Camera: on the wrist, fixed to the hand. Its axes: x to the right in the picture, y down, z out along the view.
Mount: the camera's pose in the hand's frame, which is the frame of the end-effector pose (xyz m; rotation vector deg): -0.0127 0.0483 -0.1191 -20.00 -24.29 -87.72
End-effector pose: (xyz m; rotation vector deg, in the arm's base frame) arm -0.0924 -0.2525 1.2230 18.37 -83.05 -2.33
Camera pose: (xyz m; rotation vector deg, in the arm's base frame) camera 0.0144 -0.1808 1.2120 63.05 -71.35 -94.17
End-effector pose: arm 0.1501 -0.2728 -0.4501 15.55 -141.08 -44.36
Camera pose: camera 0.2249 -0.2852 -0.3455 -97.35 92.09 88.53
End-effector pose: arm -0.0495 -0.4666 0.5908 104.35 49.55 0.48
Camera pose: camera -0.0790 -0.3850 0.6864 26.29 90.64 -60.93
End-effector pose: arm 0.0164 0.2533 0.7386 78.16 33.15 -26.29
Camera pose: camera 0.0223 0.3781 0.7713 13.05 69.12 -98.13
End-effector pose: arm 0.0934 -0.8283 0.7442 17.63 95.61 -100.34
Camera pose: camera 0.0988 -0.7084 0.6965 92.19 -96.13 106.16
